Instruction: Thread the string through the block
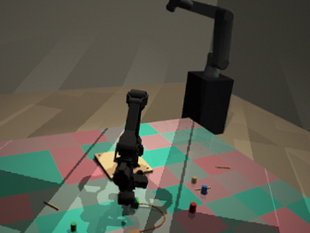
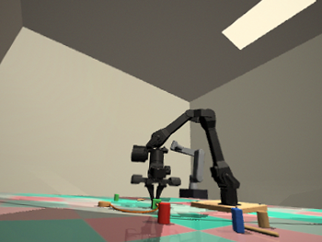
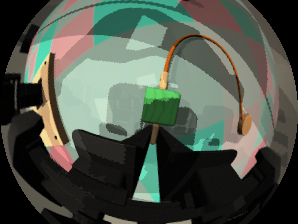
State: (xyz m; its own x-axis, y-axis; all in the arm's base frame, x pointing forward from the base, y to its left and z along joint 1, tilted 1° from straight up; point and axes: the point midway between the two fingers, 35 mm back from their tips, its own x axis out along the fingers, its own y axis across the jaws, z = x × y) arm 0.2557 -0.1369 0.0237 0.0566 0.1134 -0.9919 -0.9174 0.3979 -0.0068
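Now: gripper tip 30 mm to the right of the green block, 10 mm below it and 10 mm short of it. Round my gripper tip: green cylinder (230 mm to the right, 60 mm ahead, 10 mm above); round wooden button (170 mm ahead, 50 mm to the right); thin wooden stick (40 mm to the left, 20 mm ahead, 10 mm above).
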